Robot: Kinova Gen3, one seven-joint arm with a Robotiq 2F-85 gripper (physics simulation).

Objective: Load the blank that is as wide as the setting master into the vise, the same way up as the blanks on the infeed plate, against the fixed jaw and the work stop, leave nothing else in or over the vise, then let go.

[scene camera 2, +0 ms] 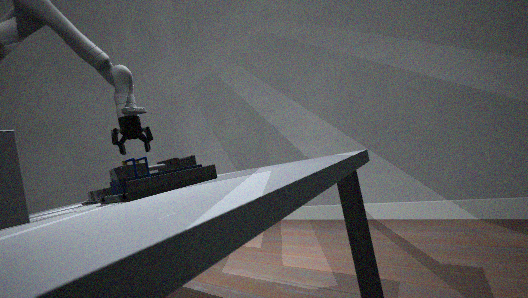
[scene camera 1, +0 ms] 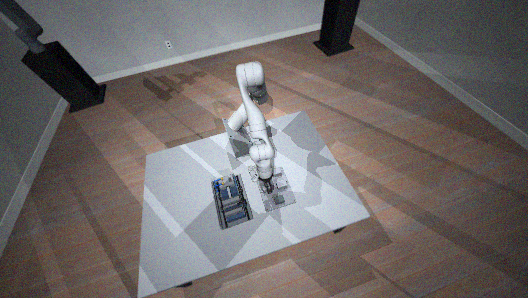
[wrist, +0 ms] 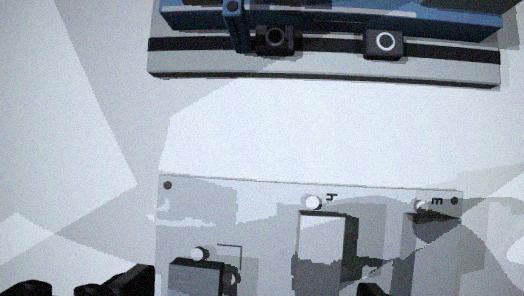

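Pixels of known places: gripper, fingertip midpoint: (scene camera 2: 136, 153) (scene camera 1: 267, 185); arm's base, link origin: (scene camera 1: 233, 126).
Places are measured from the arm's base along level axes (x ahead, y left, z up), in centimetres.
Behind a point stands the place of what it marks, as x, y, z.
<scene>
My gripper (scene camera 1: 268, 189) @(48.4, 4.9, -2.2) (scene camera 2: 135, 150) @(48.4, 4.9, -2.2) (wrist: 256, 290) @(48.4, 4.9, -2.2) is open and empty, above the infeed plate (wrist: 200, 202) @(53.6, 2.0, -17.1) (scene camera 1: 288, 200) @(56.3, 14.6, -17.1). In the wrist view a dark grey block (wrist: 195, 279) @(53.7, 7.7, -14.6), possibly the setting master, sits at the lower left by white pins and a corner mark. A pale blank (wrist: 321, 237) @(44.4, 4.4, -13.5) stands at the middle right below a white pin, and another grey blank (wrist: 434, 252) @(35.9, 6.0, -13.5) lies in shadow to its right. The vise (scene camera 1: 239, 223) @(57.8, -17.0, -16.2) (scene camera 2: 172, 183) @(38.9, -26.6, -16.1) (wrist: 200, 65) @(53.3, -8.9, -15.9) stands beside the plate. Its jaws are mostly cut off in the wrist view; the work stop cannot be made out.
The vise has a blue bar (wrist: 440, 24) @(34.8, -10.9, -12.7) and a blue upright (wrist: 235, 25) @(49.8, -9.7, -9.7) near its edge. Blue loops (scene camera 2: 136, 168) @(32.7, -20.7, -9.7) rise from its end. A grey upright panel (scene camera 2: 11, 175) @(11.3, -5.8, -6.0) stands by the arm's base. The table (scene camera 1: 175, 260) @(62.2, -55.4, -17.9) carries both fixtures.
</scene>
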